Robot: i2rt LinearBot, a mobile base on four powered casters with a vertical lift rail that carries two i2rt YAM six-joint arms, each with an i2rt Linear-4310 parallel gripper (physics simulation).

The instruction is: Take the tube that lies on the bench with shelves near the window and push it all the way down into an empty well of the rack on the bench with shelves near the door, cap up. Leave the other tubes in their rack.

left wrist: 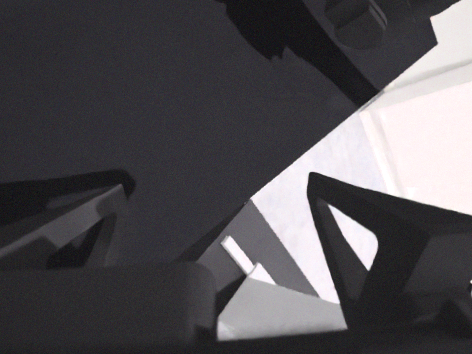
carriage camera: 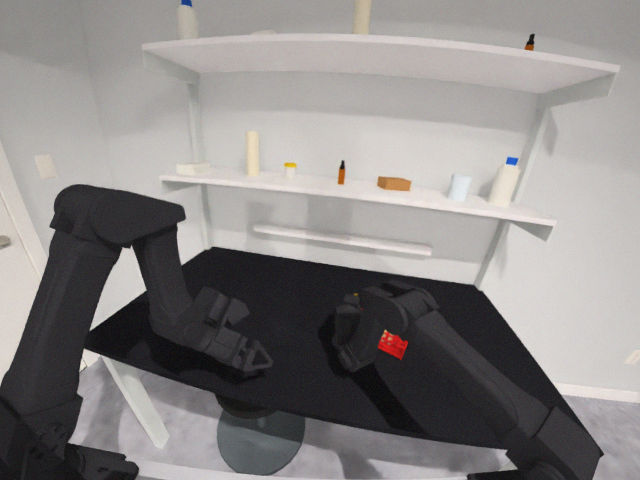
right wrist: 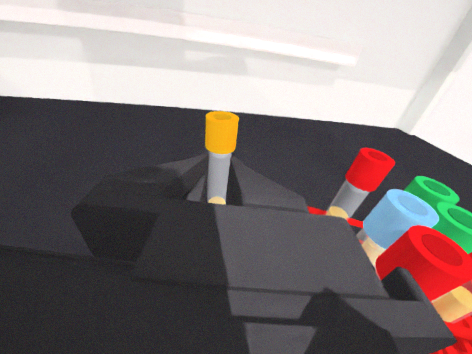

Labels:
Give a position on a tube with orange cap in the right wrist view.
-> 221,127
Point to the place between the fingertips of my left gripper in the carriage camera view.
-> At 262,361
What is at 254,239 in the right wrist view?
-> My right gripper.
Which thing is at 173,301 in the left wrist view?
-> My left gripper.

